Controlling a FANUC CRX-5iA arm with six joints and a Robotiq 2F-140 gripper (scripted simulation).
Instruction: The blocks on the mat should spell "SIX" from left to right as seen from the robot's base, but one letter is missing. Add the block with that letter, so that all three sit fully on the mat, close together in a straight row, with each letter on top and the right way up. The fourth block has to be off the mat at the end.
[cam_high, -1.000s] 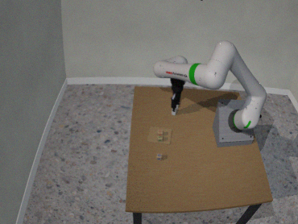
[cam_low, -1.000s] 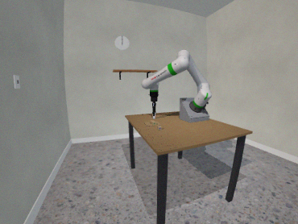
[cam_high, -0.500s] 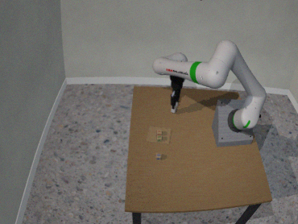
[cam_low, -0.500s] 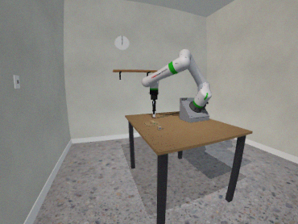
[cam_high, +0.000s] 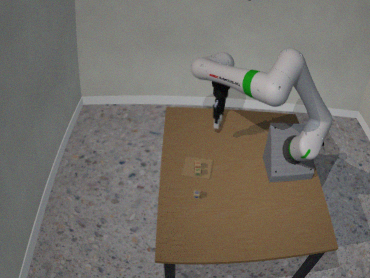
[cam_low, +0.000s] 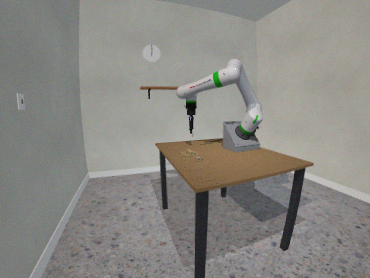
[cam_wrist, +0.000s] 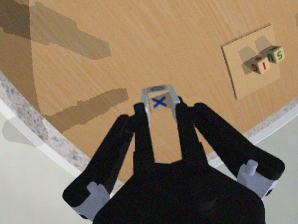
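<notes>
The mat is 21 cm to the left of my hand, 13 cm below it and 13 cm ahead of it.
</notes>
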